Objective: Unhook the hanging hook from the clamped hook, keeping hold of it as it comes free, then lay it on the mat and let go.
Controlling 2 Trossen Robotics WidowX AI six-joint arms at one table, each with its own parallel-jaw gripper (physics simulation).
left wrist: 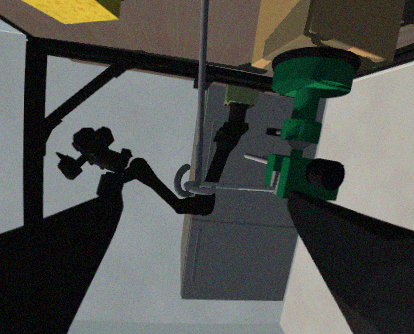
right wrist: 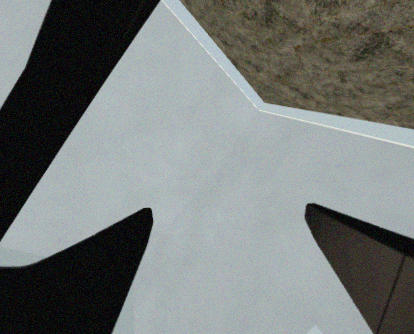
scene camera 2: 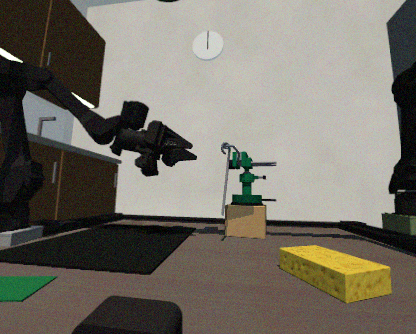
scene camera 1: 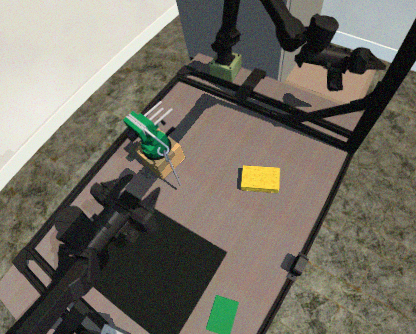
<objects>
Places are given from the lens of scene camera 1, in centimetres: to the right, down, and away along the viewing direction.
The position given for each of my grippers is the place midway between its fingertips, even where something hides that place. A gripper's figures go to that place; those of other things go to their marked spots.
my left gripper (scene camera 1: 145, 181): -15, 4, 63
my right gripper (scene camera 1: 377, 67): 46, -27, 66
yellow sponge (scene camera 1: 254, 178): 14, 4, 80
black mat (scene camera 1: 162, 275): -13, 31, 72
</objects>
